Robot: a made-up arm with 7 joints.
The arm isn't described. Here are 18 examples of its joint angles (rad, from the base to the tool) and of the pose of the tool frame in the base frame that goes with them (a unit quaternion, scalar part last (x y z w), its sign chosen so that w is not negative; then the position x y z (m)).
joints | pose
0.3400 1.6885 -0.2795 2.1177 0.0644 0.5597 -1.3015 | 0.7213 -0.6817 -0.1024 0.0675 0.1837 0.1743 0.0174
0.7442 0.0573 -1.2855 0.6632 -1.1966 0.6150 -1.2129 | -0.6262 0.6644 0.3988 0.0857 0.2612 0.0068 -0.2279
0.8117 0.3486 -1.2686 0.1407 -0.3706 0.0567 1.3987 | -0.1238 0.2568 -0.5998 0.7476 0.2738 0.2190 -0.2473
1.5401 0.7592 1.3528 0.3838 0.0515 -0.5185 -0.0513 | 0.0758 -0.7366 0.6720 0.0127 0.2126 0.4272 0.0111
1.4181 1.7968 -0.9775 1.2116 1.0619 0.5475 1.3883 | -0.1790 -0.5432 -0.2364 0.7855 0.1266 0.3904 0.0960
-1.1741 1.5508 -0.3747 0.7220 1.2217 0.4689 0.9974 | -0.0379 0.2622 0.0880 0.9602 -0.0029 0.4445 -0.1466
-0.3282 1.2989 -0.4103 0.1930 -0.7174 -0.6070 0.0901 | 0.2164 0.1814 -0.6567 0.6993 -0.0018 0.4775 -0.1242
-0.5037 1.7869 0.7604 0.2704 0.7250 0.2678 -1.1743 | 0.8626 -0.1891 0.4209 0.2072 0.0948 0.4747 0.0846
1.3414 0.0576 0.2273 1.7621 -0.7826 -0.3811 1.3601 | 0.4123 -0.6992 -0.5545 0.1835 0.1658 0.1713 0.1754
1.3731 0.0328 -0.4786 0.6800 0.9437 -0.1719 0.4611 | -0.3898 -0.8183 -0.1291 0.4022 0.3547 0.0639 0.0530
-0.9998 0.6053 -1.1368 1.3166 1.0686 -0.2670 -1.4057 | 0.3884 0.1218 0.0042 0.9134 -0.1965 0.0842 -0.2317
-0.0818 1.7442 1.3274 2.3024 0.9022 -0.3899 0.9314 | -0.2066 0.5267 0.8208 0.0785 0.0519 0.1089 0.1549
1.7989 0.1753 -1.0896 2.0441 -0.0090 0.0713 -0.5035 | 0.0233 0.9275 0.2979 0.2245 0.0728 -0.0417 0.1091
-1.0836 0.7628 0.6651 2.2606 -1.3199 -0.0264 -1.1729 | -0.6256 0.6496 0.4259 0.0725 0.1079 0.2099 -0.0926
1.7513 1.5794 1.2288 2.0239 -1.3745 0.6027 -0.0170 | -0.5357 -0.0097 -0.8063 0.2506 -0.1940 0.1850 0.0314
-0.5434 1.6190 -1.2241 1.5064 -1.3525 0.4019 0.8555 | 0.0650 0.4840 -0.8647 0.1177 -0.0379 0.3057 -0.2057
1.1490 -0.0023 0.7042 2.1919 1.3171 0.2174 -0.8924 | -0.4798 -0.7246 0.4925 0.0478 0.0913 0.2307 0.1071
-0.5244 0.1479 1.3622 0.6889 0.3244 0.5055 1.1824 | -0.2089 -0.3762 0.5633 0.7054 -0.1307 0.2994 -0.2833
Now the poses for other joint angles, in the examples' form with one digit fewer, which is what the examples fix.
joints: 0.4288 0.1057 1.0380 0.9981 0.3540 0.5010 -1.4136
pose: 0.392 0.023 0.729 0.561 0.195 0.303 -0.203
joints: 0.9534 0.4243 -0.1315 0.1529 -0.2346 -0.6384 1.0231
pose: -0.108 -0.541 -0.485 0.678 0.304 0.269 -0.175
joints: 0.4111 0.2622 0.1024 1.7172 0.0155 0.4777 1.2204
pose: -0.274 -0.598 -0.423 0.623 0.246 0.172 -0.028
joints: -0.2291 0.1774 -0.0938 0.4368 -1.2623 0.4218 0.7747
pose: -0.055 0.339 -0.515 0.785 0.008 0.172 -0.371
